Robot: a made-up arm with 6 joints. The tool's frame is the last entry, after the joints.
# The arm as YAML. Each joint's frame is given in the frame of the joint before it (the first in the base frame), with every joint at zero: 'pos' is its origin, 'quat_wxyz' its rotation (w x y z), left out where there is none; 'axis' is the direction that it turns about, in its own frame. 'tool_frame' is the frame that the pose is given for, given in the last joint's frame.
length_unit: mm
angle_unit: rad
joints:
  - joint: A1
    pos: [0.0, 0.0, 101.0]
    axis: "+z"
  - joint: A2
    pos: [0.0, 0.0, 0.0]
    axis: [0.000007, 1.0, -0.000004]
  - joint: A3
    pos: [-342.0, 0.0, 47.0]
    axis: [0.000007, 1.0, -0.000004]
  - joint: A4
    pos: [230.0, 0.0, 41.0]
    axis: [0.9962, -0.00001, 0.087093]
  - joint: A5
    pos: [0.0, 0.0, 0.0]
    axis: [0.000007, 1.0, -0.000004]
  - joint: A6
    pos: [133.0, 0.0, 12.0]
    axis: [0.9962, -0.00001, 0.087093]
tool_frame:
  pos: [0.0, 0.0, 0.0]
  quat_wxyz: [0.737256, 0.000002, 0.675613, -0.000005]
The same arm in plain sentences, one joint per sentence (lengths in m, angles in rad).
The arm has six revolute joints in a row. What follows holds with every joint at zero, and every direction is one of the base frame's. The first joint lies 0.1010 m along +z from the base frame's origin and turns about +z. The second joint lies at the same point as the first joint and turns about +y. The third joint lies 0.3420 m along -x and 0.0470 m along +z from the second joint and turns about +y. The fourth joint lies 0.2300 m along +x and 0.0410 m along +z from the third joint and turns about the direction (0.9962, 0, 0.0871). The fifth joint lies at the same point as the fourth joint and turns about +y. The sixth joint lies 0.1330 m along +x and 0.0120 m along +z from the fifth joint and turns about the direction (0.9962, 0, 0.0871). The tool frame, which is the frame that the pose is given for, lies at the same point as the sixth joint; its axes are the base frame's turned by roll 0.0000, pitch 1.4836 and yaw -0.0001 rad (as in URDF: about the fixed x, then y, then z).
